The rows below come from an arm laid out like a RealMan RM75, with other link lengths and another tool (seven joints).
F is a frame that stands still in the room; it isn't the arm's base.
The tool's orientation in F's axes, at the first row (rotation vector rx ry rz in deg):
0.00, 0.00, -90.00
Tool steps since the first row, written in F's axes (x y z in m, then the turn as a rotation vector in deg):
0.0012, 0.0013, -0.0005, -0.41, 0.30, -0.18
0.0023, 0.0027, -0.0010, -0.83, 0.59, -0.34
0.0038, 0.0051, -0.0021, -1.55, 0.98, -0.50
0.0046, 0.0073, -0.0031, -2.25, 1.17, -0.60
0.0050, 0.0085, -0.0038, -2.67, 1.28, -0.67
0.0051, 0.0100, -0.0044, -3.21, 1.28, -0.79
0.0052, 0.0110, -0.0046, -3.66, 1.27, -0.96
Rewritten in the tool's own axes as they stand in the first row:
-0.0013, 0.0012, -0.0005, -0.30, -0.41, -0.18
-0.0027, 0.0023, -0.0010, -0.59, -0.83, -0.34
-0.0051, 0.0038, -0.0021, -0.98, -1.55, -0.50
-0.0073, 0.0046, -0.0031, -1.17, -2.25, -0.60
-0.0085, 0.0050, -0.0038, -1.28, -2.67, -0.67
-0.0100, 0.0051, -0.0044, -1.28, -3.21, -0.79
-0.0110, 0.0052, -0.0046, -1.27, -3.66, -0.96

